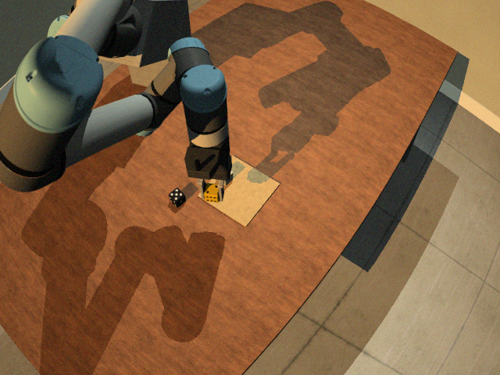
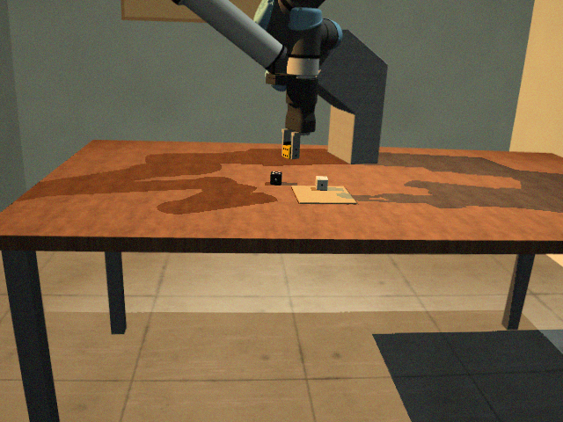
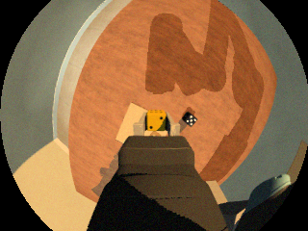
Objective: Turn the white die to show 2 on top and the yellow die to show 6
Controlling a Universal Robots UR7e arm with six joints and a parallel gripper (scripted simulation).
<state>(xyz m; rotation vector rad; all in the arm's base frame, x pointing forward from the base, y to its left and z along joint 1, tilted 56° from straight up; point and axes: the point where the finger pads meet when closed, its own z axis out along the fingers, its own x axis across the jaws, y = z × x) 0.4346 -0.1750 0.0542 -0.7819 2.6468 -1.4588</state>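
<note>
My hand is 9 cm to the right of the tan mat and 11 cm above it. Also, from my hand: white die (4 cm behind, 9 cm to the left, 10 cm below); yellow die (right at my hand); black die (10 cm behind, 2 cm to the right, 10 cm below).
</note>
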